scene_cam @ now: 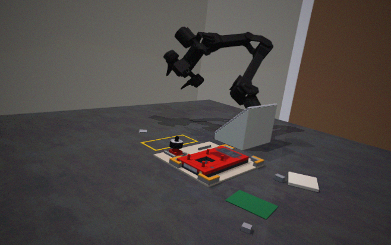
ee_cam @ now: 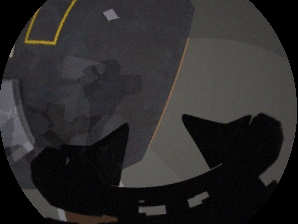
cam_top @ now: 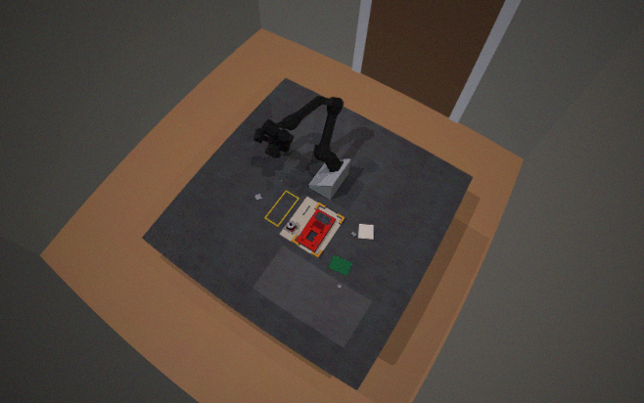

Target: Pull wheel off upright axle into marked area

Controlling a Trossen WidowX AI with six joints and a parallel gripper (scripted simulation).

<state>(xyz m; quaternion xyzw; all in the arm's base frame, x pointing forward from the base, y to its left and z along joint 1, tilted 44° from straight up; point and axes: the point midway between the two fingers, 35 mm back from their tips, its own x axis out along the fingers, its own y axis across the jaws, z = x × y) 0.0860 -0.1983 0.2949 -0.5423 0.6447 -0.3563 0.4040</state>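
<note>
Right now my gripper tip is 28 cm short of the dark wheel, 30 cm to the right of it and 13 cm above it. From my gripper tip the other things lie so: green pad 34 cm ahead, 61 cm to the left, 17 cm below; then beige tile 12 cm ahead, 64 cm to the left, 16 cm below; then black axle 28 cm ahead, 30 cm to the left, 13 cm below.
</note>
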